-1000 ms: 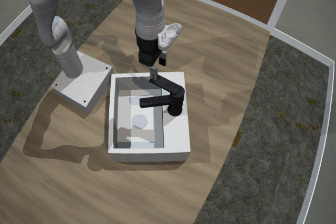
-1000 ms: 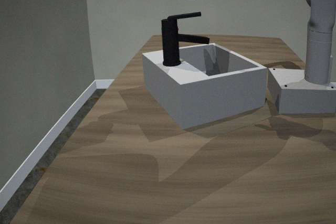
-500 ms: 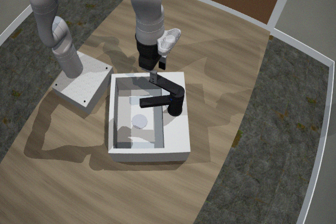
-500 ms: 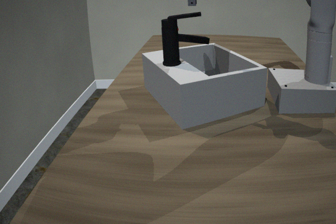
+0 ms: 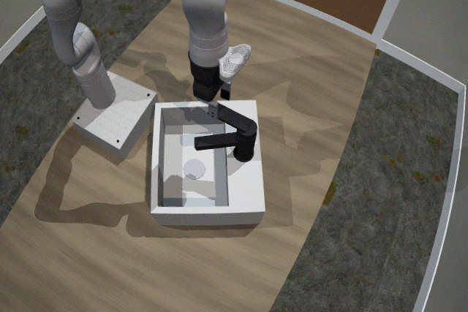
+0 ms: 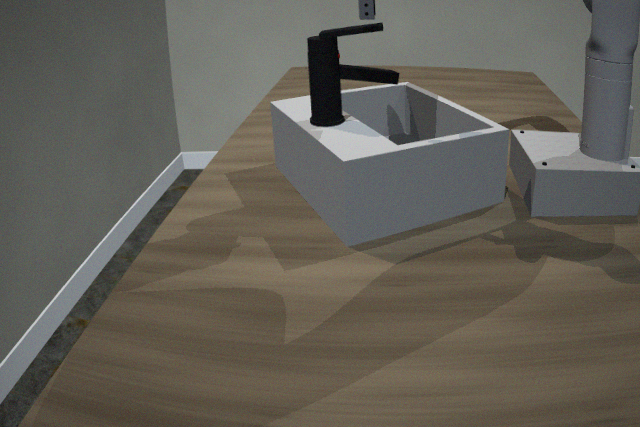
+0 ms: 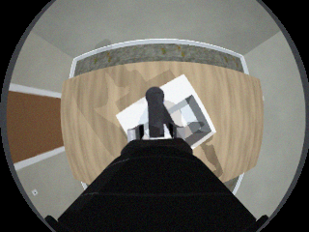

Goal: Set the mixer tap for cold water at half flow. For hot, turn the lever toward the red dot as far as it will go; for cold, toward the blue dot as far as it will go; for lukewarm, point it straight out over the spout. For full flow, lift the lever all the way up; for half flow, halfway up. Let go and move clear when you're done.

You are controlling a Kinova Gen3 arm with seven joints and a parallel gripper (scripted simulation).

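Right now the black lever is 40 mm below my hand and 30 mm ahead of it. Also, from my hand: black mixer tap (90 mm below, 50 mm ahead, 10 mm to the right); white sink (280 mm below, 60 mm to the right, 30 mm behind).
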